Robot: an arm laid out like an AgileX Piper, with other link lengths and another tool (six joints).
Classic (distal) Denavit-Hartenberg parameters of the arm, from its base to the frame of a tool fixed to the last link. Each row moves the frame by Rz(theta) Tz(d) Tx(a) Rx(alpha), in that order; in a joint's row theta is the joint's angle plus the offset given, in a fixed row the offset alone. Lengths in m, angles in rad.
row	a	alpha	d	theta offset
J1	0	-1.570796	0.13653	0
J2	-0.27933	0	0	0.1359
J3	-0.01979	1.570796	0	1.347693
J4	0	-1.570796	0.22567	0
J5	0	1.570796	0	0
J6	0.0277	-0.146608	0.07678	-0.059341
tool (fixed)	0	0	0.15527	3.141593
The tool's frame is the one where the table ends.
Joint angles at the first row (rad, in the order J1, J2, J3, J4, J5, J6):
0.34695 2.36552 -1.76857 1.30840 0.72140 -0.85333
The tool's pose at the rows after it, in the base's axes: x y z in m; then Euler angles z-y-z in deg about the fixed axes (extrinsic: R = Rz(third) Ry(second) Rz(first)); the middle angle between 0 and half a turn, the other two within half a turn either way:
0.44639, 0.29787, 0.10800, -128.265, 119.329, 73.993
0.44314, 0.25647, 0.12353, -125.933, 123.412, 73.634
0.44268, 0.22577, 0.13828, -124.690, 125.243, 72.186
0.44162, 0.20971, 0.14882, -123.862, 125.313, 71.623
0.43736, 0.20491, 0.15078, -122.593, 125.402, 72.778
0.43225, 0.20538, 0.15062, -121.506, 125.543, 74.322
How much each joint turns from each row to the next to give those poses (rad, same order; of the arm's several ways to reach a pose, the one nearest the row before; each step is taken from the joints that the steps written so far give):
-0.07883 -0.07767 -0.00075 -0.20448 0.07981 0.16515
-0.07397 -0.06634 -0.00121 -0.14886 0.09041 0.13445
-0.05990 -0.04877 -0.00002 -0.06820 0.05921 0.06823
-0.03780 -0.02598 0.00001 -0.01315 0.03902 0.01940
-0.01398 -0.00474 -0.00002 -0.00237 0.03103 0.00320
-0.00089 -0.00004 0.00007 -0.00196 0.02289 0.00077

